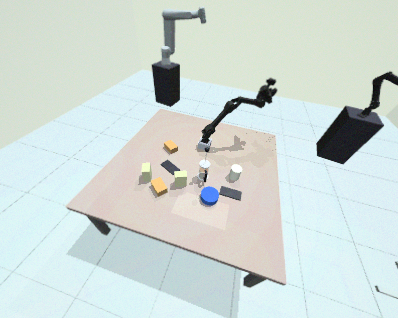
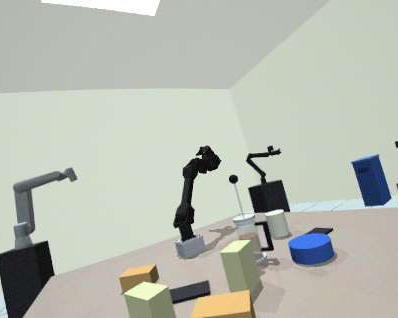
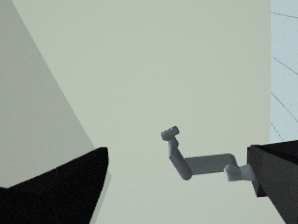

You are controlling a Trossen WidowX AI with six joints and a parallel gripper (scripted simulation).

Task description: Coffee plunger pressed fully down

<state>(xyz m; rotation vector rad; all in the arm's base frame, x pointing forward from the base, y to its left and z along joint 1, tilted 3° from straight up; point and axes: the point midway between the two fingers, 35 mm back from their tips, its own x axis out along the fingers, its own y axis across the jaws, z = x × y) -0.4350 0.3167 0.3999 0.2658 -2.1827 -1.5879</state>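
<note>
My gripper tip is now 820 mm short of the glass coffee press, 140 mm to the left of it and 340 mm above it. The rest, counted from my gripper tip: white cup 680 mm ahead, 60 mm to the left, 430 mm below; blue disc 950 mm ahead, 30 mm to the right, 450 mm below.
</note>
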